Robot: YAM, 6 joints.
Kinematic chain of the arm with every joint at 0, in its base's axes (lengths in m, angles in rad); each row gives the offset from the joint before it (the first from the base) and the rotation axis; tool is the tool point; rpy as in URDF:
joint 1: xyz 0 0 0.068 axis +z
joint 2: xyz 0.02 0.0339 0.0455 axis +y
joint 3: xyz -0.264 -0.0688 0 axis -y
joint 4: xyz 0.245 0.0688 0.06 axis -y
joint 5: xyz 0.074 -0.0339 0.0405 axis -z
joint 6: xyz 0.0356 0 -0.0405 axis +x
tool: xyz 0 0 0 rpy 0 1.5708 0
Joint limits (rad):
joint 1: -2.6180..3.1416
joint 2: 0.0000..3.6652
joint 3: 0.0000..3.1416
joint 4: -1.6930..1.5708
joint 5: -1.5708..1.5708
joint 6: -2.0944..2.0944
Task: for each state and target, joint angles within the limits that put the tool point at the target. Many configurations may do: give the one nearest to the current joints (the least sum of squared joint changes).
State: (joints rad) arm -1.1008 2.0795 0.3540 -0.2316 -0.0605 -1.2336
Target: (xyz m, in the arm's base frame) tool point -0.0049 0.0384 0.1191
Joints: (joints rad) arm -1.2794 2.8846 0.0000 -0.8266 -0.1790 -1.2336
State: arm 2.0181 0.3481 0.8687 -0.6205 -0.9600 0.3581
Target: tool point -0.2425 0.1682 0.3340
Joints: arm 2.4412 1.3388 1.1508 -0.3527 -0.8911 0.3581
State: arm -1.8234 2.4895 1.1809 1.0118 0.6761 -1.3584
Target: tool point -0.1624 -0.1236 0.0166
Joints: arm -2.3571 2.0974 0.2315 1.0084 0.8717 -1.3584
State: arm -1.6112 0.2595 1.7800 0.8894 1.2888 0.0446
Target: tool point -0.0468 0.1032 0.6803
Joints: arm -1.4119 1.0401 2.2413 0.6768 0.9959 0.0446
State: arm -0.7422 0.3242 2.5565 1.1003 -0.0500 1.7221
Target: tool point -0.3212 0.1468 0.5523
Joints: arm -0.4266 0.6249 2.1812 1.2262 -0.0203 1.7221
